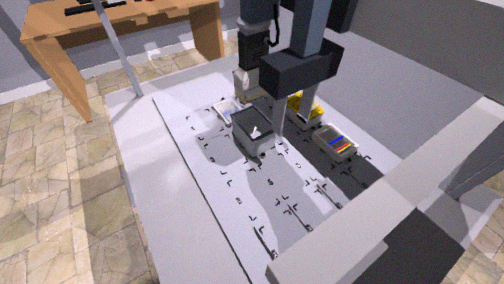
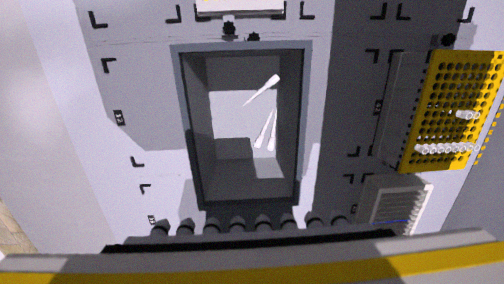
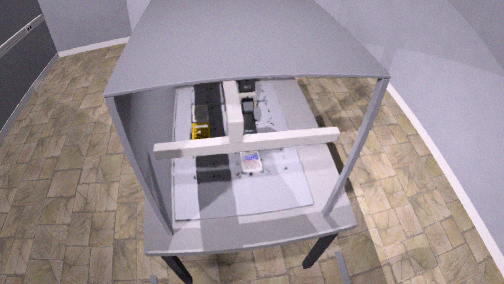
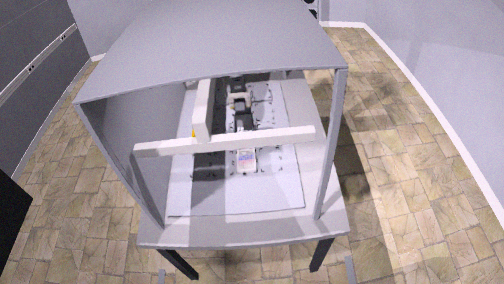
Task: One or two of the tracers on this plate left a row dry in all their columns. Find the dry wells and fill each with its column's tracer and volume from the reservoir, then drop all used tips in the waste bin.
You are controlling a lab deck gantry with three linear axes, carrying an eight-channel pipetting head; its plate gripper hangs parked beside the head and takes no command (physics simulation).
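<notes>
My pipetting head (image 1: 254, 49) is over the waste bin (image 1: 245, 140) (image 2: 242, 46). Its row of nozzles (image 2: 237, 226) carries no tips. One white tip (image 2: 262, 90) lies in the bin, apart from two others (image 2: 264, 131) lying together. My parked plate gripper (image 1: 291, 126) hangs open and empty beside the head. The yellow tip rack (image 1: 320, 108) (image 2: 436, 53) (image 3: 200, 132) holds a row of several tips (image 2: 446, 148) and two more (image 2: 467, 115). The reservoir (image 1: 320, 136) (image 2: 425, 184) shows blue, red and yellow troughs. The well plate (image 1: 218, 111) (image 2: 240, 11) (image 3: 252, 170) (image 4: 246, 169) is too small or cropped to read wells.
A white gantry beam (image 1: 345, 205) (image 3: 285, 137) (image 4: 270, 135) spans the deck. Grey enclosure posts (image 3: 357, 145) (image 4: 332, 145) stand at its corners. A wooden desk (image 1: 65, 75) stands behind the deck. The reservoir lies next to the tip rack.
</notes>
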